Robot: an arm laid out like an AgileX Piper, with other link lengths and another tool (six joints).
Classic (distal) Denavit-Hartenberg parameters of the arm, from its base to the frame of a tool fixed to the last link. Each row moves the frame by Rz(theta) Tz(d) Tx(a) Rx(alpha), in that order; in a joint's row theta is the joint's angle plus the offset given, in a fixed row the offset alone. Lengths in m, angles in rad.
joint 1: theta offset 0, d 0.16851, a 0, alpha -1.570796
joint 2: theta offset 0.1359, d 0, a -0.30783, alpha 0
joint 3: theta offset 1.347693, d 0, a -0.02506, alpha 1.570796
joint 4: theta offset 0, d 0.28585, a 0, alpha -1.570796
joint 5: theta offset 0, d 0, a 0, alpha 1.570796
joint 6: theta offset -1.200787, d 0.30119, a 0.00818, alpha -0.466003
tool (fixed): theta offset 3.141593, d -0.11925, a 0, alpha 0
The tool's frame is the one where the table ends.
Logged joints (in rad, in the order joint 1, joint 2, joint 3, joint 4, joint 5, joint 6), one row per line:
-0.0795 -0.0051 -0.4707 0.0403 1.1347 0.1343
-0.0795 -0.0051 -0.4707 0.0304 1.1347 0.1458
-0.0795 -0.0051 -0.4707 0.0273 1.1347 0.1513
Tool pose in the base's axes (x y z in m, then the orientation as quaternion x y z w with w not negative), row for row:
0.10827 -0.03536 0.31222 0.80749 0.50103 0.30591 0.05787
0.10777 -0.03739 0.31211 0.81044 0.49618 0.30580 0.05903
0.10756 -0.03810 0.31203 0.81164 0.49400 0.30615 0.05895
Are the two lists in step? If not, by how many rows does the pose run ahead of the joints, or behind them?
They are in step.
